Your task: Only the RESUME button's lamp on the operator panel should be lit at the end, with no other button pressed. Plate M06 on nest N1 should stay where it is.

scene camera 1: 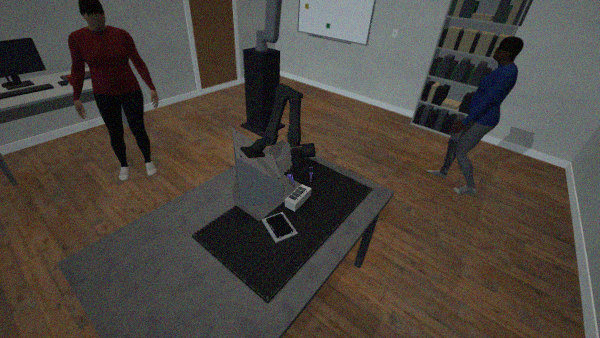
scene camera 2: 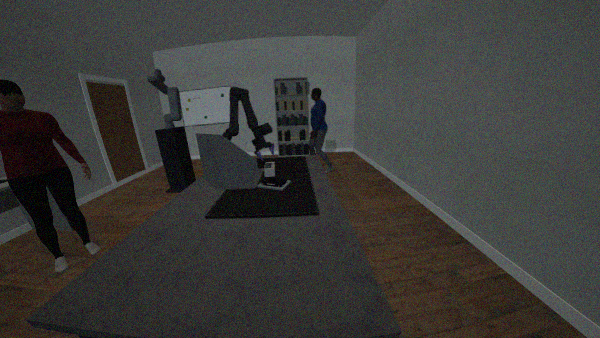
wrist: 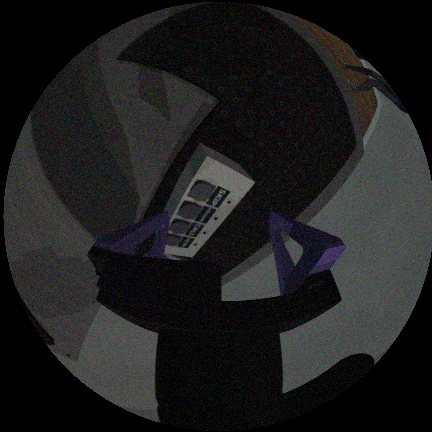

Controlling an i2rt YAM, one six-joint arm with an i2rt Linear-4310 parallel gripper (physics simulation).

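Places are measured from the arm's base along level axes (x ahead, y left, z up), in millimetres.
Where they show: gripper, fingertip midpoint: (scene camera 1: 302, 182) (scene camera 2: 268, 157) (wrist: 218, 216); arm's base, origin of the base link: (scene camera 1: 253, 152) (scene camera 2: 223, 144).
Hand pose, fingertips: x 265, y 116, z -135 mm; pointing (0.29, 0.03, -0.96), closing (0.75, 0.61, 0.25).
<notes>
Each offset is from my fingertips to the top centre of the thing. "pt": to the spot under its first point. Level surfaces: height alone.
The operator panel @[dx +14, dy -48, dz -38 mm] (scene camera 1: 298, 197) (scene camera 2: 270, 170) (wrist: 234, 181) is a white box with a row of several dark round buttons and black labels. In the wrist view the far label reads SKIP; the others are too blurred to read. The small lamp dots beside the labels look dark. My gripper (scene camera 1: 301, 175) (scene camera 2: 266, 152) (wrist: 218, 216) is open and empty, with purple fingers, above the mat behind the panel. In the wrist view its left finger overlaps the panel's near end. A dark plate @[dx +66, dy -267, dz -68 mm] (scene camera 1: 279, 226) lies on a light-framed nest @[pt dx +139, dy -297, dz -84 mm] (scene camera 1: 286, 237); their markings are unreadable.
A tall grey angled screen (scene camera 1: 257, 187) (scene camera 2: 225, 162) stands beside the panel and arm. A black mat @[dz -94 mm] (scene camera 1: 260, 272) (scene camera 2: 260, 205) lies on the grey table @[dz -107 mm] (scene camera 1: 150, 265) (scene camera 2: 215, 265). A person in blue (scene camera 1: 492, 95) (scene camera 2: 318, 115) and one in red (scene camera 1: 107, 60) (scene camera 2: 32, 140) stand beyond the table.
</notes>
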